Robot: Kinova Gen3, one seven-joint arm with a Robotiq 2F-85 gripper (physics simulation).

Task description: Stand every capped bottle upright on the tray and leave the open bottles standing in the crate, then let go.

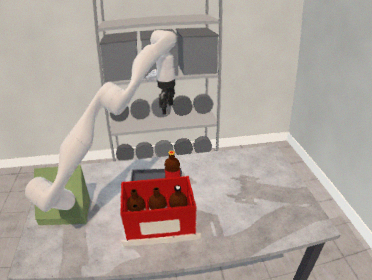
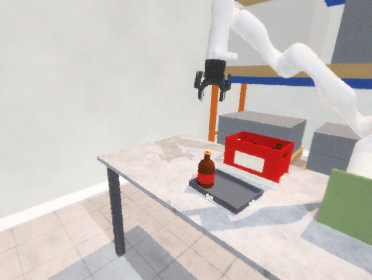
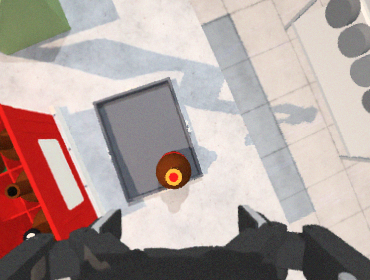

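Where they show: gripper, fingertip midpoint: (image 1: pixel 168 110) (image 2: pixel 211 101) (image 3: pixel 180 220); arm's base, link origin: (image 1: pixel 65 199) (image 2: pixel 357 193).
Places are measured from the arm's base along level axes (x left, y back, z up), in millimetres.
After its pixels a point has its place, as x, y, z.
Note:
A brown bottle (image 1: pixel 172 164) {139, -503, 13} (image 2: pixel 206 172) {199, -486, -16} (image 3: pixel 167 164) {167, -485, 23} with a red label and a yellow-and-red cap stands upright at one corner of the dark grey tray (image 1: pixel 142 174) {236, -361, -93} (image 2: pixel 232 192) {147, -384, -93} (image 3: pixel 135 120) {139, -363, -93}. The red crate (image 1: pixel 129 221) {-209, -276, 33} (image 2: pixel 273 166) {-24, -283, 1} (image 3: pixel 30 129) {-27, -306, 27} holds several brown bottles. Its left bottle (image 1: pixel 134 201) {-95, -305, 26} and middle bottle (image 1: pixel 157 200) {-106, -396, 24} show dark, open-looking mouths; the right bottle (image 1: pixel 178 199) {-118, -478, 23} has a white top. Another mouth shows low at the left. The crate walls hide the lower bodies. My gripper (image 1: pixel 165 111) {176, -503, 276} (image 2: pixel 212 98) {176, -503, 276} (image 3: pixel 180 220) {176, -503, 276} is open and empty, high above the table.
The crate stands close beside the tray. A green block (image 1: pixel 60 197) (image 2: pixel 350 205) {111, -20, 4} (image 3: pixel 32 22) {51, -84, -30} stands by the arm's base. A shelf rack (image 1: pixel 219 90) with grey bins and round grey items stands behind the table (image 1: pixel 280 172) {74, -1061, -98} (image 2: pixel 150 165) {203, -841, -98}.

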